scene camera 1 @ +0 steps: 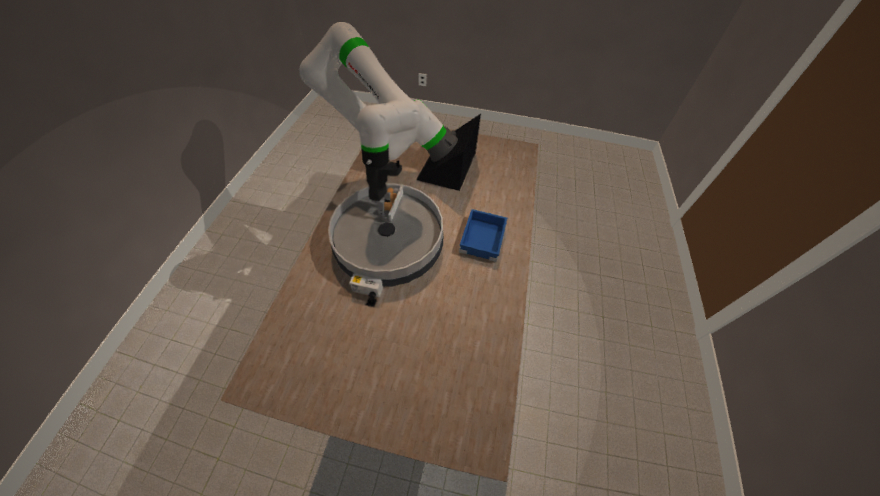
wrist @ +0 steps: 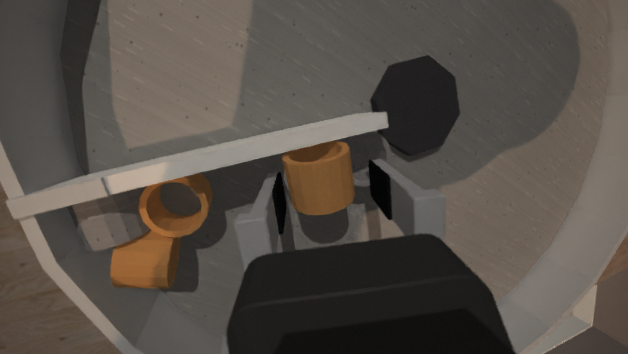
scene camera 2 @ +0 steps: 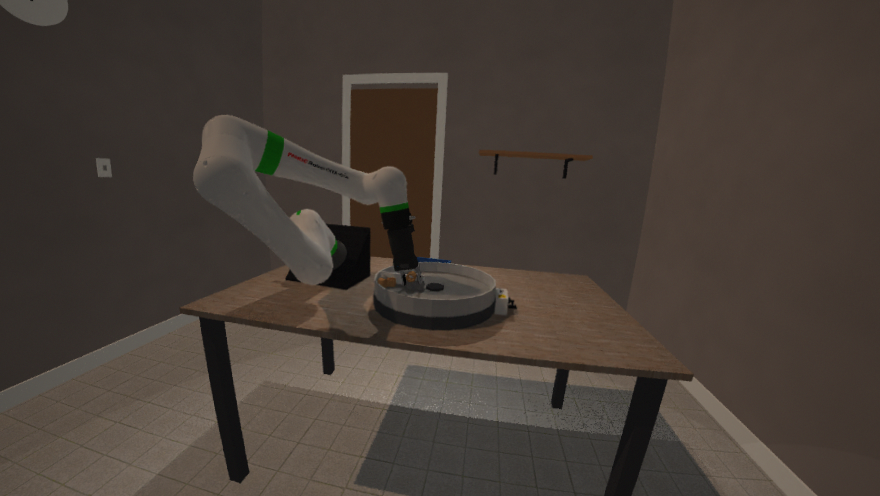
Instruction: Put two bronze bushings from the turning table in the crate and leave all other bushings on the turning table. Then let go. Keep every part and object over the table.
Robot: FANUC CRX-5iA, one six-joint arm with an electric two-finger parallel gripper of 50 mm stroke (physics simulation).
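Pixels of known places: gripper, between the fingertips: (scene camera 1: 385, 211) (wrist: 326, 184) (scene camera 2: 412, 283); arm's base, origin of its link: (scene camera 1: 445, 149).
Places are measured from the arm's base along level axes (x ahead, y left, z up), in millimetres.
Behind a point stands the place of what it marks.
The turning table (scene camera 1: 369, 255) @[y -202, x 579, z -47 mm] (scene camera 2: 434, 308) @[y -375, x 469, z -33 mm] (wrist: 175, 65) @[y -102, x 322, z -47 mm] bears three orange-bronze bushings in the wrist view. One bushing (wrist: 320, 182) @[y -175, x 367, z 8 mm] lies on its side by the white bar, between the finger pads, nearer the left pad and not gripped. A second bushing (wrist: 175, 206) has its open end up; a third bushing (wrist: 145, 262) @[y -190, x 277, z -17 mm] lies against it. A pale grey, see-through-looking piece (wrist: 107, 225) @[y -166, x 270, z -16 mm] lies beside them; another pale piece (wrist: 356, 217) @[y -225, x 396, z -47 mm] shows between the fingers, partly hidden. My gripper (scene camera 1: 383, 212) @[y -189, x 378, z -29 mm] (scene camera 2: 412, 283) @[y -189, x 378, z -29 mm] (wrist: 326, 184) @[y -189, x 378, z -29 mm] is open, low inside the rim. The blue crate (scene camera 1: 483, 234) @[y 203, x 382, z -95 mm] (scene camera 2: 434, 260) @[y 264, x 421, z -57 mm] shows no bushing in scene camera 1.
The white bar (wrist: 240, 149) @[y -152, x 340, z -7 mm] (scene camera 1: 396, 203) @[y -150, x 342, z -18 mm] runs from the rim to near the black centre hub (wrist: 416, 105) @[y -164, x 453, z -39 mm] (scene camera 1: 386, 229) @[y -166, x 459, z -39 mm] (scene camera 2: 435, 286) @[y -171, x 457, z -39 mm]. A small white unit (scene camera 1: 366, 285) @[y -180, x 704, z -41 mm] (scene camera 2: 502, 301) @[y -238, x 684, z -52 mm] sits at the turning table's outer side. A black stand (scene camera 1: 456, 160) @[y 61, x 143, z 63 mm] (scene camera 2: 354, 255) @[y -9, x 109, z 12 mm] is at the robot's base.
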